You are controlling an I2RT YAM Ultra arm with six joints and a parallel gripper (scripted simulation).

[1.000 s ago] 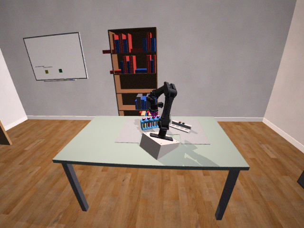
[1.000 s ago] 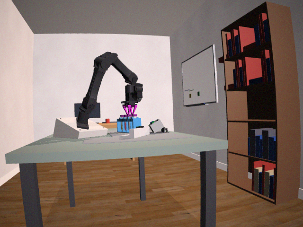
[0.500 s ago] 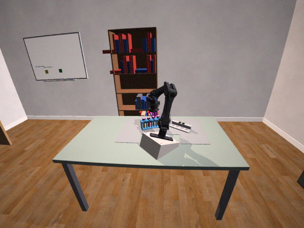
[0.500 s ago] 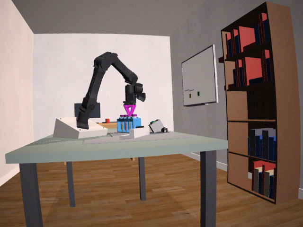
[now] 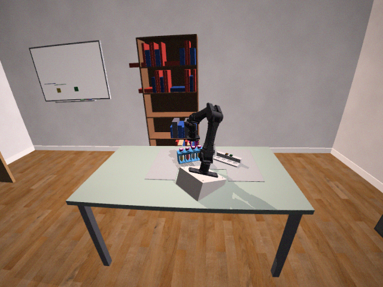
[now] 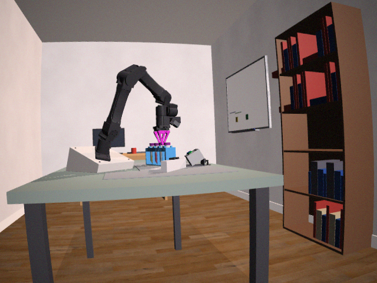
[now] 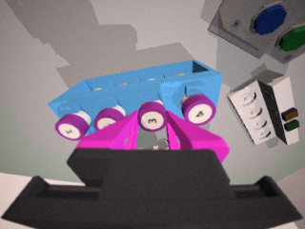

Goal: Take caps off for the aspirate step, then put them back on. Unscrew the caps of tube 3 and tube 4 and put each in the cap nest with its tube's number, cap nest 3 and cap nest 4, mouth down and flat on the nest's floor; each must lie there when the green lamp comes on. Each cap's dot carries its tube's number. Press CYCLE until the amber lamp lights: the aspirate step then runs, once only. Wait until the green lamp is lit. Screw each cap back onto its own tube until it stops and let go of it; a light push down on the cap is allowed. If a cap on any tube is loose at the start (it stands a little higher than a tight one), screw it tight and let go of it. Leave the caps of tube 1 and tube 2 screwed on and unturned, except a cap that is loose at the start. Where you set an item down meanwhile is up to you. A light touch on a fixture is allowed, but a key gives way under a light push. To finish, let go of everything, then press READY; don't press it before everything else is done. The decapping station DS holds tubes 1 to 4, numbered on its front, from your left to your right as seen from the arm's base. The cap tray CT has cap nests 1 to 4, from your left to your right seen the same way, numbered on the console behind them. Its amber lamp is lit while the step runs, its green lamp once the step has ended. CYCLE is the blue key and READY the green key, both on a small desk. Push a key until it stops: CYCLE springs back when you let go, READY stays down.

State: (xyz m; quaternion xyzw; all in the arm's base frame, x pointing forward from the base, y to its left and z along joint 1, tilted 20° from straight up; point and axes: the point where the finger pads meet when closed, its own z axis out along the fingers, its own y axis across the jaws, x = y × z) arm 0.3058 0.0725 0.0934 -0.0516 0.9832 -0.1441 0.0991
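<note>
Right now the purple cap is 50 mm to the right of my hand and 10 mm ahead of it. Round my hand: grey key desk (140 mm to the right, 110 mm ahead, 60 mm below); then blue cycle key (120 mm to the right, 100 mm ahead, 50 mm below); then green ready key (160 mm to the right, 90 mm ahead, 50 mm below).
</note>
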